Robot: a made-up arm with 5 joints.
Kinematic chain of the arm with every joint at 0, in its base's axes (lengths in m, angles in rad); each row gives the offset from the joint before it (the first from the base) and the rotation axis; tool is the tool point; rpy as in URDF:
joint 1: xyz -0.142 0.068 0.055 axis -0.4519 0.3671 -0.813
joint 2: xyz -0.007 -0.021 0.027 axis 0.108 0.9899 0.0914
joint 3: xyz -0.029 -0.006 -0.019 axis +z
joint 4: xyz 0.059 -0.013 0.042 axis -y
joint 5: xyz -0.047 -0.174 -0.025 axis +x
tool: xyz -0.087 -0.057 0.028 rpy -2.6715 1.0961 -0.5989
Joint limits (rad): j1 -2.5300..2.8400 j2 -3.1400..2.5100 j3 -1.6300..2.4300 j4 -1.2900..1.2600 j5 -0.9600..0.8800
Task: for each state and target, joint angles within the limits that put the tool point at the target. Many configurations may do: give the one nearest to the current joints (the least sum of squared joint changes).
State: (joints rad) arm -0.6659 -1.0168 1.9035 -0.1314 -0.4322
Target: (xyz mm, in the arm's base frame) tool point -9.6 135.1 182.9
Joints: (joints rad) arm -0.4828 -0.3644 2.1984 0.4265 -0.7073
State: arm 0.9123 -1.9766 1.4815 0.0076 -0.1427
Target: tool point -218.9 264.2 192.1
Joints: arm 1.0953 -2.3720 1.6677 -0.3290 -0.1911
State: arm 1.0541 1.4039 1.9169 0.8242 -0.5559
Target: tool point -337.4 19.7 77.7
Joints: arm 1.4857 1.3752 1.1177 0.6275 -0.7730
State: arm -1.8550 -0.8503 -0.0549 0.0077 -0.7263
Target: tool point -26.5 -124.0 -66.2
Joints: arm -1.1756 -0.7971 0.0415 0.0455 -0.9600
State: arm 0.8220 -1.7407 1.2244 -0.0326 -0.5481
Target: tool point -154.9 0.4 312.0
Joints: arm 0.7719 -1.3285 1.2930 0.0936 -0.1544
